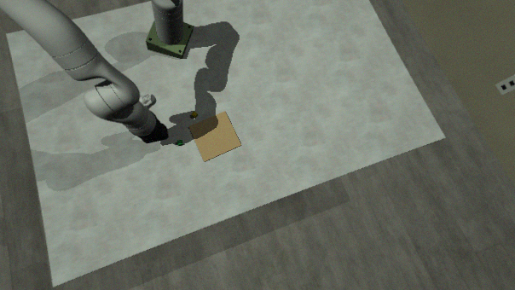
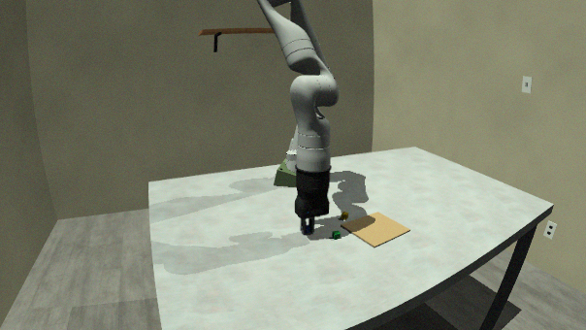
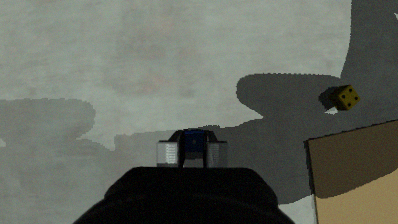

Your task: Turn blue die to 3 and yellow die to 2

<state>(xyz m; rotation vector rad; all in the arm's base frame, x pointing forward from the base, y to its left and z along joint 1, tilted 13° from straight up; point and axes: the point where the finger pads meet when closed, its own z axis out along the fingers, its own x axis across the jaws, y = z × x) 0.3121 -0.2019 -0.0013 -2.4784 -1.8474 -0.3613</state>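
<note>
Right now the green die is 6 cm ahead of my hand, 4 cm to the left of it and 1 cm below it. Round my hand: yellow die (13 cm to the left, 1 cm below); then tan mat (10 cm ahead, 16 cm to the left, 2 cm below); then blue die (1 cm below).
</note>
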